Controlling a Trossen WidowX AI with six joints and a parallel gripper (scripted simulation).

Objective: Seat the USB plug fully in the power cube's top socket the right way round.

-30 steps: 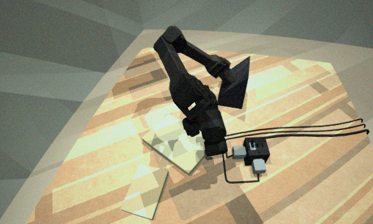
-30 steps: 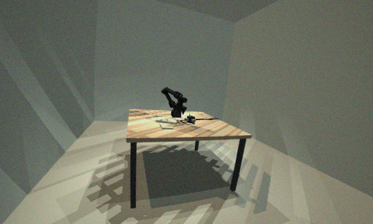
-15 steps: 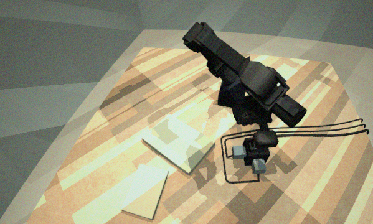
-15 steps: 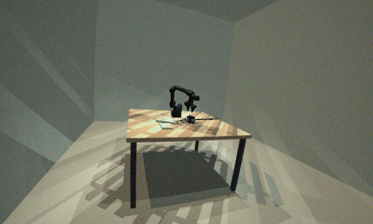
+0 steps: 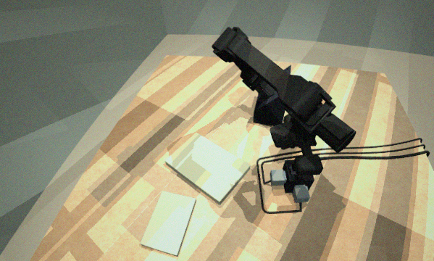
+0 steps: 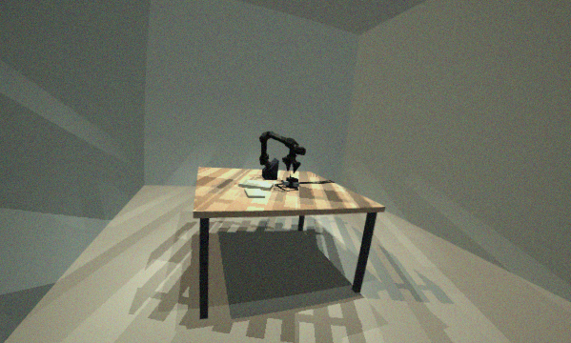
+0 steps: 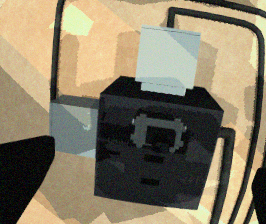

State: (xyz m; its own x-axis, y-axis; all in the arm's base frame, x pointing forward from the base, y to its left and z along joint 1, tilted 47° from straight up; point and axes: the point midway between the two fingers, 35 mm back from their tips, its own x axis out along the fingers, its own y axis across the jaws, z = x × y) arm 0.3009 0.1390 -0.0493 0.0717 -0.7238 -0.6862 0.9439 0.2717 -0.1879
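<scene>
Right now my gripper tip is 4 cm above the grey USB plug.
</scene>
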